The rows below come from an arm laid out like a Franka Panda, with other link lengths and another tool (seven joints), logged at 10 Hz.
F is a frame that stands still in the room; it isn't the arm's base.
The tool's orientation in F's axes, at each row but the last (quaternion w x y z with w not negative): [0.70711, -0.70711, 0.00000, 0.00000]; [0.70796, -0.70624, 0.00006, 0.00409]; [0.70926, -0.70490, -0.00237, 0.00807]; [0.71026, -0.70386, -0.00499, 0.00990]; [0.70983, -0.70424, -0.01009, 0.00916]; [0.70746, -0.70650, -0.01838, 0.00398]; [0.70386, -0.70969, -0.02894, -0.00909]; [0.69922, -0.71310, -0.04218, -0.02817]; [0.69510, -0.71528, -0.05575, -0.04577]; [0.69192, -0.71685, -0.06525, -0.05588]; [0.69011, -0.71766, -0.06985, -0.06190]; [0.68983, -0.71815, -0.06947, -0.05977]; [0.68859, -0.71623, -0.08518, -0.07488]
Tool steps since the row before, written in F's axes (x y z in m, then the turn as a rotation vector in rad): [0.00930, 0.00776, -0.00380, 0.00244, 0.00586, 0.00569]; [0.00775, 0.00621, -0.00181, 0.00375, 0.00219, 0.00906]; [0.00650, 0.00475, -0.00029, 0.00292, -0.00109, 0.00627]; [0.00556, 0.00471, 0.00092, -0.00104, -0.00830, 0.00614]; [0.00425, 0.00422, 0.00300, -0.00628, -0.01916, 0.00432]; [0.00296, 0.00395, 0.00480, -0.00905, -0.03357, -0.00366]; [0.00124, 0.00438, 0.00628, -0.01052, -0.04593, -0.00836]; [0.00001, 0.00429, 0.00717, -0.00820, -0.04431, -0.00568]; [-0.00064, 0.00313, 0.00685, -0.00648, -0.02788, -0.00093]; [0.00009, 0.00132, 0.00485, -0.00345, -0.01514, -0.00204]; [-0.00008, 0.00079, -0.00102, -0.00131, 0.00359, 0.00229]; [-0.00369, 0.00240, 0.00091, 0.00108, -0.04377, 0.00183]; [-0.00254, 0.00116, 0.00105, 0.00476, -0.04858, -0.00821]
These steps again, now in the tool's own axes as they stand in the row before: [0.00930, 0.00380, 0.00776, 0.00244, -0.00569, 0.00586]; [0.00780, 0.00178, 0.00616, 0.00371, -0.00908, 0.00219]; [0.00657, 0.00027, 0.00465, 0.00285, -0.00630, -0.00109]; [0.00565, -0.00092, 0.00460, -0.00126, -0.00621, -0.00822]; [0.00437, -0.00296, 0.00413, -0.00679, -0.00448, -0.01895]; [0.00318, -0.00473, 0.00386, -0.01018, 0.00342, -0.03327]; [0.00170, -0.00624, 0.00429, -0.01225, 0.00812, -0.04554]; [0.00081, -0.00721, 0.00414, -0.00964, 0.00566, -0.04402]; [0.00040, -0.00695, 0.00293, -0.00700, 0.00076, -0.02776]; [0.00094, -0.00481, 0.00114, -0.00399, 0.00193, -0.01502]; [-0.00026, 0.00096, 0.00083, -0.00081, -0.00263, 0.00351]; [-0.00342, -0.00166, 0.00240, 0.00064, 0.00009, -0.04382]; [-0.00222, -0.00164, 0.00114, 0.00188, 0.01087, -0.04825]
